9 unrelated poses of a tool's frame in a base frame.
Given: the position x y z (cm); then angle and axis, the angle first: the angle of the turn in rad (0 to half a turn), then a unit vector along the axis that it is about.
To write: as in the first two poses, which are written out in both.
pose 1, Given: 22.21 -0.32 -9.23 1.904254 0.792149 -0.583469 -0.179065
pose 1, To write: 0.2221 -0.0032 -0.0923 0.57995 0.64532 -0.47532 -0.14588
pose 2, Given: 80.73 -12.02 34.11 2.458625 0.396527 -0.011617 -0.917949
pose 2, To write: 0.8073 -0.1202 0.3411 0.33489 0.37363 -0.01095 -0.86495
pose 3, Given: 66.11 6.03 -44.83 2.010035 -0.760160 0.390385 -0.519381
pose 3, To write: 0.6611 0.0603 -0.4483 0.53607 -0.64171 0.32955 -0.43845
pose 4, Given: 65.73 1.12 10.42 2.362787 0.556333 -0.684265 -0.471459
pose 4, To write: 0.6573 0.0112 0.1042 0.37964 0.51468 -0.63304 -0.43616
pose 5, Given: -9.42 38.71 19.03 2.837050 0.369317 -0.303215 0.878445
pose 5, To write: -0.0942 0.3871 0.1903 0.15168 0.36504 -0.29971 0.86828
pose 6, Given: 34.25 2.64 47.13 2.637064 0.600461 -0.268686 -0.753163
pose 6, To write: 0.3425 0.0264 0.4713 0.24960 0.58146 -0.26018 -0.72933
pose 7, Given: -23.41 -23.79 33.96 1.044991 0.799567 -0.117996 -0.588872
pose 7, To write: -0.2341 -0.2379 0.3396 0.86658 0.39902 -0.05889 -0.29387
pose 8, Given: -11.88 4.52 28.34 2.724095 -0.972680 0.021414 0.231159
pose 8, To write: -0.1188 0.0452 0.2834 0.20724 -0.95156 0.02095 0.22614
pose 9, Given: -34.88 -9.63 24.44 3.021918 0.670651 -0.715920 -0.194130
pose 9, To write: -0.3488 -0.0963 0.2444 0.05980 0.66945 -0.71464 -0.19378
